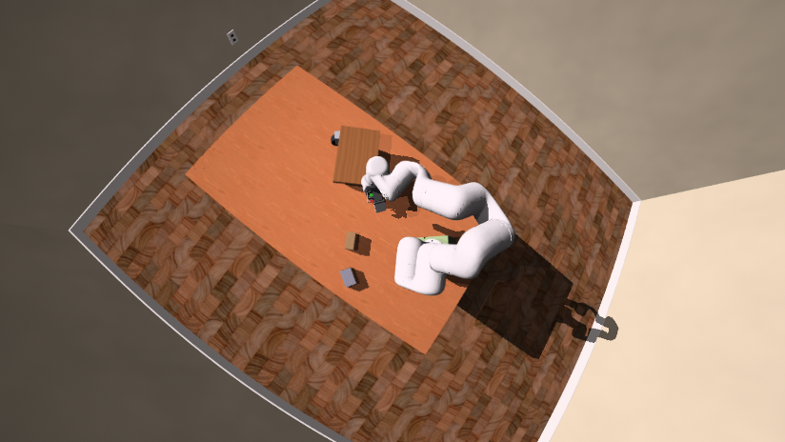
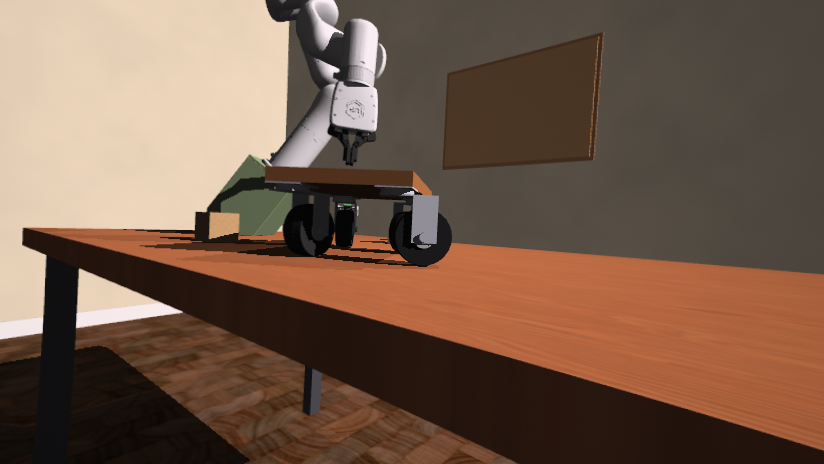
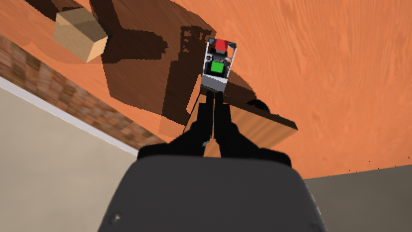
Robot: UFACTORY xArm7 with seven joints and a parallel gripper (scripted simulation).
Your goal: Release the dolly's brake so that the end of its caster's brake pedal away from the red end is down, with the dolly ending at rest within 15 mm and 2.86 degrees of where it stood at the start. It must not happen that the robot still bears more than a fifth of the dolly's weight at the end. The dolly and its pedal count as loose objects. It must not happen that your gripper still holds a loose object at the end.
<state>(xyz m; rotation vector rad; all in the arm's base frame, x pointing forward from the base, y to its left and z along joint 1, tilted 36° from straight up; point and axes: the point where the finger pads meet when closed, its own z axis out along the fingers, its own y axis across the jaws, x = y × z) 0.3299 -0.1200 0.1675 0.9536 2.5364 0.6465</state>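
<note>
Now: hand 12 cm above the brake pedal, 1 cm to the right of it and 1 cm past it. Round my hand: grey block (37 cm to the left, 18 cm below, 17 cm behind).
</note>
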